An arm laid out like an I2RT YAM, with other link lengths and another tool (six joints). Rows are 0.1 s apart.
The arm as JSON. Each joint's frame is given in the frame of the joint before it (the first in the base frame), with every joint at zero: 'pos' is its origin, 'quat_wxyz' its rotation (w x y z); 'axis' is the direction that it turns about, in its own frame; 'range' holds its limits. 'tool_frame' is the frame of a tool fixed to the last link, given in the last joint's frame.
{
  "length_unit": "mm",
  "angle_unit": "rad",
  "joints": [
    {
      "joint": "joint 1",
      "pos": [
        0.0,
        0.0,
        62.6
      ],
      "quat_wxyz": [
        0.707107,
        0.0,
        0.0,
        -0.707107
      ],
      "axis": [
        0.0,
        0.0,
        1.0
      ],
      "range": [
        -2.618,
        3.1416
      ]
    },
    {
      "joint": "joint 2",
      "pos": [
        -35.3,
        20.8,
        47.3
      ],
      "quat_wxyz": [
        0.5,
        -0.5,
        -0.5,
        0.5
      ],
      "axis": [
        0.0,
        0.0,
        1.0
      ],
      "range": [
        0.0,
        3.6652
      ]
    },
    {
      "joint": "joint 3",
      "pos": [
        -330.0,
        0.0,
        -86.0
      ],
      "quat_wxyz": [
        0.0,
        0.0,
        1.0,
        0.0
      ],
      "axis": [
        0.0,
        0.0,
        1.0
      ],
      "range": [
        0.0,
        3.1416
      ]
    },
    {
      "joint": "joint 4",
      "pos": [
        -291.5,
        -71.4,
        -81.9
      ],
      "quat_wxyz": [
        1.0,
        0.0,
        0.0,
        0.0
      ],
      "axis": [
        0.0,
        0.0,
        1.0
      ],
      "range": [
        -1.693,
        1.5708
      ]
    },
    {
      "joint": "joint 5",
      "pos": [
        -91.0,
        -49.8,
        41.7
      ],
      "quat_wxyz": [
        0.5,
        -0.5,
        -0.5,
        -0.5
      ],
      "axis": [
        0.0,
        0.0,
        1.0
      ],
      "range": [
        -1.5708,
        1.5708
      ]
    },
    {
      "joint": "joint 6",
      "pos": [
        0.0,
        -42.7,
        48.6
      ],
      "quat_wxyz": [
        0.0,
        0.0,
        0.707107,
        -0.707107
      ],
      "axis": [
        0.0,
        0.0,
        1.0
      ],
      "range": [
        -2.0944,
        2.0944
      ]
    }
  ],
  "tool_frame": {
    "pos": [
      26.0,
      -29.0,
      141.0
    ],
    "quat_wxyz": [
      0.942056,
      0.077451,
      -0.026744,
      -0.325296
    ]
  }
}
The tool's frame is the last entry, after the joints.
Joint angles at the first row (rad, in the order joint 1, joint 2, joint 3, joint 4, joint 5, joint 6):
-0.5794 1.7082 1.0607 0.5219 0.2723 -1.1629
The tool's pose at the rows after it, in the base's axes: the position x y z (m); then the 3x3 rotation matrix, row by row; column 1 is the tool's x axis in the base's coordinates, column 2 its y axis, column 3 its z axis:
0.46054 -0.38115 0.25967; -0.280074 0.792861 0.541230; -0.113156 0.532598 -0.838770; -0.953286 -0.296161 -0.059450
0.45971 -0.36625 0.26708; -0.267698 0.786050 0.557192; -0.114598 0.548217 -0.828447; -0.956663 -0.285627 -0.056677
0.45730 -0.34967 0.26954; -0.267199 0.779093 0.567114; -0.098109 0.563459 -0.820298; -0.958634 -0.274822 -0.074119
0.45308 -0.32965 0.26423; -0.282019 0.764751 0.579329; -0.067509 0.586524 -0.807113; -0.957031 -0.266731 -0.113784
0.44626 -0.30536 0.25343; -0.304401 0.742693 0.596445; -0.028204 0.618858 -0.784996; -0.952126 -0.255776 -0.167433
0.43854 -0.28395 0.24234; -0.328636 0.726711 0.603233; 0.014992 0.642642 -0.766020; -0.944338 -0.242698 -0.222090
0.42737 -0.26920 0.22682; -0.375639 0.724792 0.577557; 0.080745 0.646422 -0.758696; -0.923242 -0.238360 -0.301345
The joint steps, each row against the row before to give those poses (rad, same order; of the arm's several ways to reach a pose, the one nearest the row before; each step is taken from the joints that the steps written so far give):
0.0156 -0.0252 -0.0108 -0.0002 0.0025 -0.0006
0.0207 -0.0380 -0.0193 -0.0140 0.0013 0.0094
0.0246 -0.0398 -0.0176 -0.0388 0.0105 0.0194
0.0283 -0.0430 -0.0249 -0.0584 0.0077 0.0265
0.0316 -0.0505 -0.0365 -0.0683 -0.0005 0.0344
0.0296 -0.0433 -0.0279 -0.0717 0.0056 0.0388
0.0224 -0.0258 -0.0026 -0.1116 0.0246 0.0506

